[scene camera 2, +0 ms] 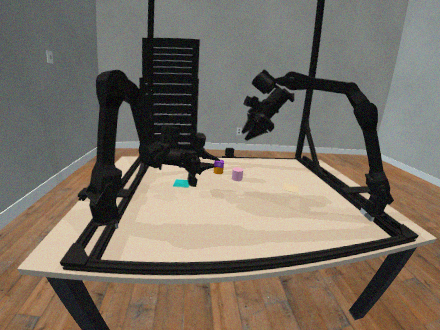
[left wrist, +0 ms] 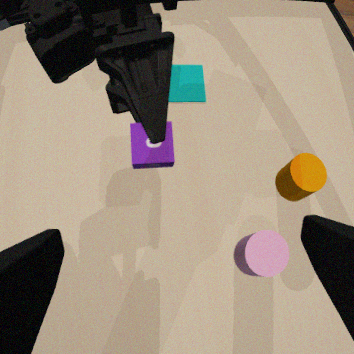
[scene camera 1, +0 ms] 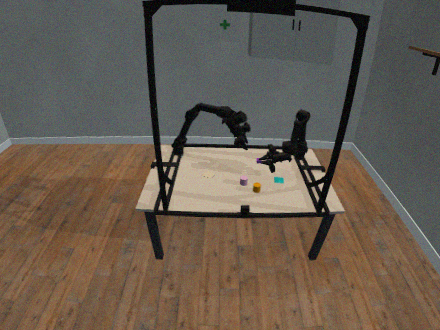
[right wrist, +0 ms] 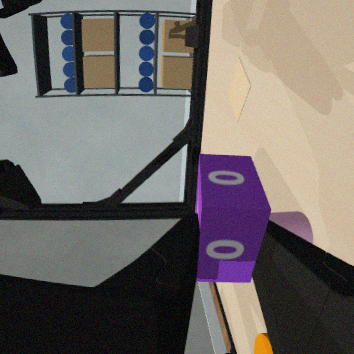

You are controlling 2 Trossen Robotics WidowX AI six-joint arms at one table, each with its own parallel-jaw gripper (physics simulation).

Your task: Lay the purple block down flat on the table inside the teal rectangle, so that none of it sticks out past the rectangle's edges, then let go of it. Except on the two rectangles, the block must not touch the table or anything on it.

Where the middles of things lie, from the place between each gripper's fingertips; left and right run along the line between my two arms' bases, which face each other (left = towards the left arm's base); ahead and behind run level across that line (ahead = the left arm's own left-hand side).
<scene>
I see the purple block (right wrist: 233,210) right at my right hand. The rest, counted from my right hand: orange cylinder (left wrist: 305,173) (160 mm behind, 20 mm to the left, 90 mm below); pink cylinder (left wrist: 265,252) (90 mm behind, 90 mm to the left, 90 mm below); teal rectangle (left wrist: 186,80) (50 mm behind, 140 mm to the right, 110 mm below).
My left hand is 100 mm above the purple block, 80 mm to the left of it and 10 mm short of it. From my left hand the other things lie so: orange cylinder (190 mm below, 160 mm behind, 60 mm to the right); then pink cylinder (190 mm below, 90 mm behind, 10 mm to the left); then teal rectangle (220 mm to the right, 210 mm below, 40 mm behind).
</scene>
